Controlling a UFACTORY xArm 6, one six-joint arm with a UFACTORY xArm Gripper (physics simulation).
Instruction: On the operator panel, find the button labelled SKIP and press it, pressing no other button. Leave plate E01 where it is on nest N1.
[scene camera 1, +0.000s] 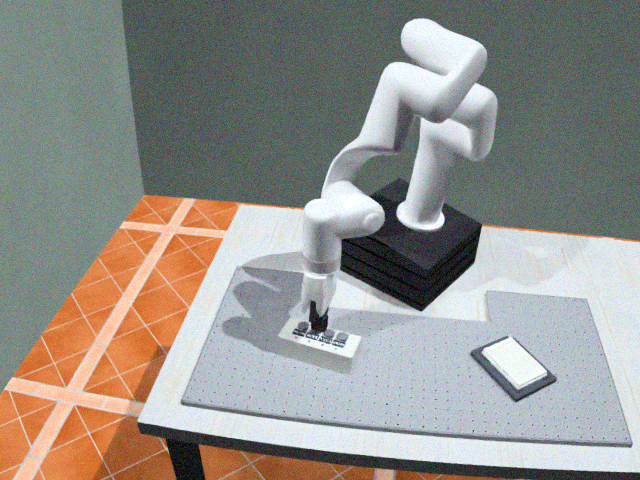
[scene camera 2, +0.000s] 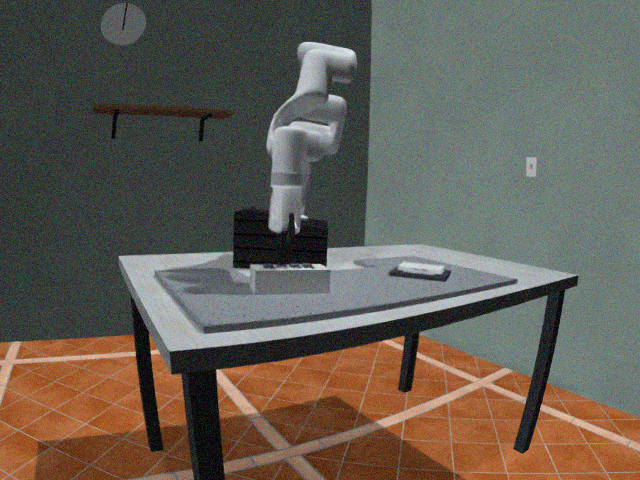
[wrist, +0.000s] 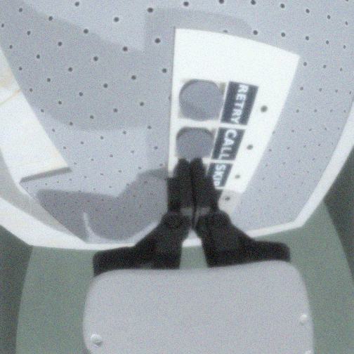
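Pixels of known places: gripper, fingertip midpoint: (scene camera 1: 319, 328) (scene camera 2: 283, 263); arm's base, link origin: (scene camera 1: 420, 217).
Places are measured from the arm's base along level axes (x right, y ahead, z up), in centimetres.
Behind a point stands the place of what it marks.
The operator panel (scene camera 1: 316, 354) @(x 11.5, y 46.7, z -9.7 cm) (scene camera 2: 292, 281) @(x 12.4, y 46.7, z -10.3 cm) (wrist: 205, 52) is a pale box with a row of round grey buttons and dark labels. In the wrist view the RETRY button (wrist: 201, 99) and CALL button (wrist: 195, 141) show beside their labels. The SKIP label (wrist: 218, 175) is partly covered, and the fingers hide its button. My gripper (scene camera 1: 318, 330) @(x 12.9, y 41.3, z -7.5 cm) (scene camera 2: 283, 262) @(x 12.9, y 41.3, z -7.5 cm) (wrist: 187, 172) is shut and empty, pointing down over the SKIP button's place, its tips close to the CALL button's edge. Contact is hidden. White plate E01 (scene camera 1: 514, 362) @(x -29.7, y 34.0, z -10.8 cm) (scene camera 2: 421, 267) @(x -28.5, y 35.2, z -10.6 cm) lies on dark nest N1 (scene camera 1: 497, 373) @(x -26.4, y 37.4, z -11.9 cm) (scene camera 2: 418, 275) @(x -25.7, y 38.1, z -12.2 cm).
The panel and nest stand on a grey perforated mat (scene camera 1: 413, 408) @(x -11.0, y 51.6, z -13.1 cm) (scene camera 2: 217, 317) @(x 30.7, y 61.7, z -13.1 cm) on the table (scene camera 1: 248, 424) @(x 18.8, y 65.8, z -14.4 cm) (scene camera 2: 170, 333) @(x 39.5, y 66.1, z -14.4 cm). The black arm base (scene camera 1: 413, 253) @(x -1.5, y 15.4, z -1.0 cm) (scene camera 2: 250, 242) @(x 14.5, y 11.7, z -6.7 cm) stands behind the panel. Another button (scene camera 1: 301, 326) @(x 16.7, y 41.8, z -7.6 cm) shows left of the fingers in scene camera 1.
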